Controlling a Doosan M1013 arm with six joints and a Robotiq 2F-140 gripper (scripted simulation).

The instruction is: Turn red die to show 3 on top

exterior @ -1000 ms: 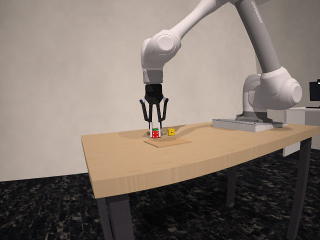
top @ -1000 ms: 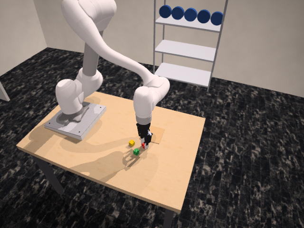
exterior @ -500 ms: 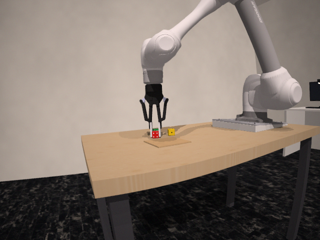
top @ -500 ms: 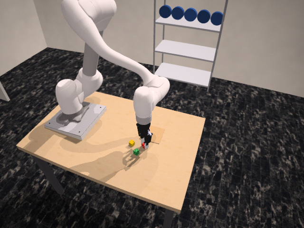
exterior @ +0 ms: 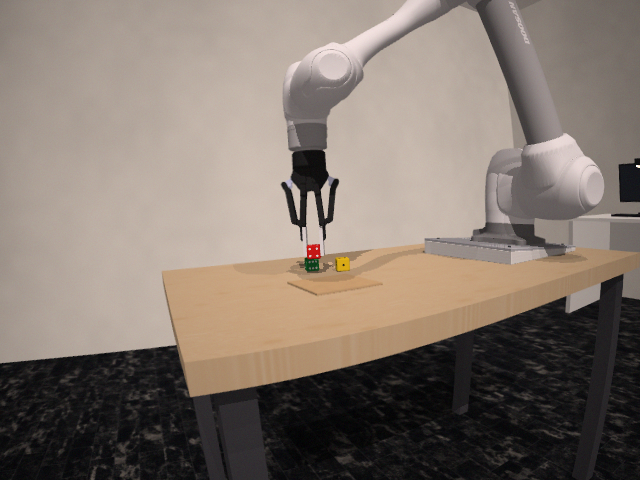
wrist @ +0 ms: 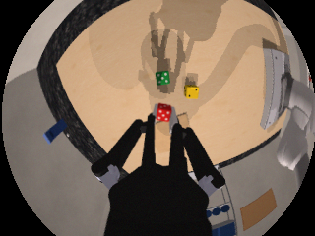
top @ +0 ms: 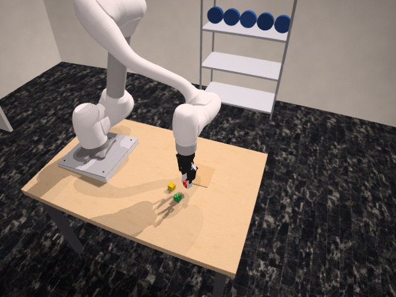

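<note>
Right now the mat is 12 cm to the left of my hand, 8 cm below it and 4 cm ahead of it. From my hand the other things lie so: red die (2 cm below); green die (6 cm to the right, 6 cm below, 3 cm behind); yellow die (8 cm behind, 6 cm below).
</note>
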